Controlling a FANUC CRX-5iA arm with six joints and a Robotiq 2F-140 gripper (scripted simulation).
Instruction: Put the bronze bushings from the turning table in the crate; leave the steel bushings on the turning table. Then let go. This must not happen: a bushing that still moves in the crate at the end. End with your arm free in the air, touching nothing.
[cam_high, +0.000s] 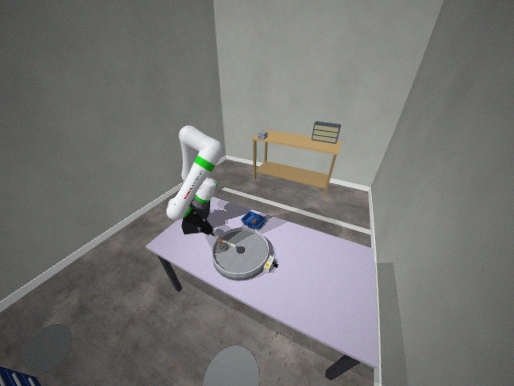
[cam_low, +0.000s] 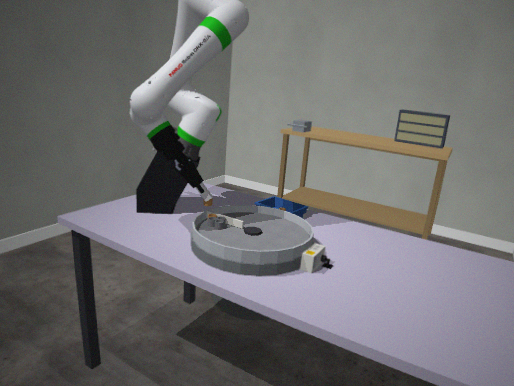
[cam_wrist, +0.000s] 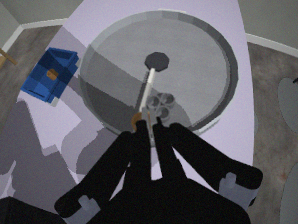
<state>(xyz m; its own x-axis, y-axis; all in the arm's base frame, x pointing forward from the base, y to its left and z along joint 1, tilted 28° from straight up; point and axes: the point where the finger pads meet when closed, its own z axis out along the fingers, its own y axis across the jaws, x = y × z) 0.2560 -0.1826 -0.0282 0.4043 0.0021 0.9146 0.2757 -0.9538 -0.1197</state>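
The blue crate lies 38 cm to the left of my hand, 16 cm ahead of it and 14 cm below it. The rest, counted from my hand: round grey turning table (20 cm ahead, 11 cm below, 2 cm to the left).
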